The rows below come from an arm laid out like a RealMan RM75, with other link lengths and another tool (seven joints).
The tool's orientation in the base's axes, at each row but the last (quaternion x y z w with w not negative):
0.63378, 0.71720, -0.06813, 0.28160
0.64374, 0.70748, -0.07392, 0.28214
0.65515, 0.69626, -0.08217, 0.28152
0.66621, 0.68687, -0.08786, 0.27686
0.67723, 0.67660, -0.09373, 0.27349
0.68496, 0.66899, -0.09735, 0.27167
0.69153, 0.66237, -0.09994, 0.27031
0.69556, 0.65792, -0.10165, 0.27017
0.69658, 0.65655, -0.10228, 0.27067
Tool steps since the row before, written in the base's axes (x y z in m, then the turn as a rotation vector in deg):
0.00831, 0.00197, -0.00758, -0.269, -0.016, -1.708
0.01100, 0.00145, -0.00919, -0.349, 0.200, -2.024
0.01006, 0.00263, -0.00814, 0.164, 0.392, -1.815
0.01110, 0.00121, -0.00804, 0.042, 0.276, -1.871
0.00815, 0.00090, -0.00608, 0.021, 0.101, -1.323
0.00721, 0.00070, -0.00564, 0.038, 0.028, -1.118
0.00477, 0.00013, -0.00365, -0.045, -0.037, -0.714
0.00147, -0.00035, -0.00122, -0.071, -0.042, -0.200
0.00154, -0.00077, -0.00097, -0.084, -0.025, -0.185
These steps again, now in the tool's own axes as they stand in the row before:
0.00512, 0.00628, 0.00805, 0.834, -0.701, 1.343
0.00567, 0.00833, 0.01029, 1.179, -0.824, 1.480
0.00652, 0.00791, 0.00833, 1.249, -0.254, 1.360
0.00550, 0.00882, 0.00901, 1.172, -0.397, 1.431
0.00435, 0.00646, 0.00660, 0.746, -0.295, 1.057
0.00403, 0.00565, 0.00601, 0.583, -0.232, 0.926
0.00241, 0.00375, 0.00403, 0.318, -0.217, 0.604
0.00047, 0.00113, 0.00151, 0.055, -0.118, 0.173
0.00000, 0.00125, 0.00153, 0.061, -0.127, 0.149

